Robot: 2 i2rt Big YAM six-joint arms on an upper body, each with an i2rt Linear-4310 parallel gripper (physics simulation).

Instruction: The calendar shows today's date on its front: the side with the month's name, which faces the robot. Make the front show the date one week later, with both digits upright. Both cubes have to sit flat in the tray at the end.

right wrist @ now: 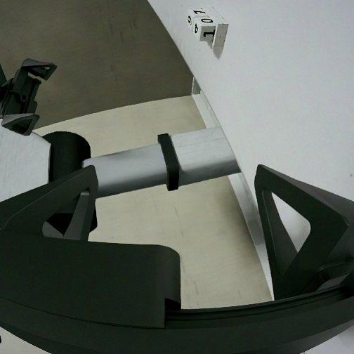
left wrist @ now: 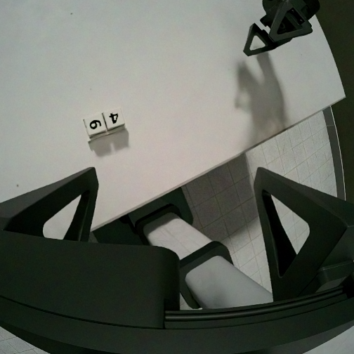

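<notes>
Two white cubes stand side by side in a small white tray on the table. In the left wrist view, the upper faces show a 6 on the left cube and a 4 on the right cube. In the right wrist view, the cubes, small at the top, also show a 7, a 0 and a 1 on other faces. The month's name cannot be read. My left gripper is open and empty, well apart from the cubes. My right gripper is open and empty, far from the cubes.
The white table has its edge running diagonally through both views. Pale arm segments show beyond that edge, above the floor. The right gripper's shadow falls on the table in the left wrist view.
</notes>
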